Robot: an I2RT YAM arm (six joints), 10 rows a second.
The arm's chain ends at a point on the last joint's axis. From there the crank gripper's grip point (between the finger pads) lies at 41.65 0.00 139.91 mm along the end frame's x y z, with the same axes.
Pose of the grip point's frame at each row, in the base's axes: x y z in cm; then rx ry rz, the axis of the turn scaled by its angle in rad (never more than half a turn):
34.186, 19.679, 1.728, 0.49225, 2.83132, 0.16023
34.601, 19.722, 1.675, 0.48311, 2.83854, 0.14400
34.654, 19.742, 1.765, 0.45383, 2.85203, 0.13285
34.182, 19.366, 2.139, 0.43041, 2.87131, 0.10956
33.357, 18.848, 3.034, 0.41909, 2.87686, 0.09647
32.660, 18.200, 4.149, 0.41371, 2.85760, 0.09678
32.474, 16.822, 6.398, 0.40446, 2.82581, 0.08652
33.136, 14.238, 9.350, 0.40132, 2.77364, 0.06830
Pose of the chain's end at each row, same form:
34.124, 17.358, 16.140, 0.49225, 2.83132, 0.16023
34.644, 17.564, 16.112, 0.48311, 2.83854, 0.14400
34.865, 17.721, 16.221, 0.45383, 2.85203, 0.13285
34.662, 17.583, 16.620, 0.43041, 2.87131, 0.10956
33.915, 17.205, 17.528, 0.41909, 2.87686, 0.09647
32.934, 16.592, 18.655, 0.41371, 2.85760, 0.09678
32.288, 15.379, 20.923, 0.40446, 2.82581, 0.08652
32.211, 13.067, 23.871, 0.40132, 2.77364, 0.06830

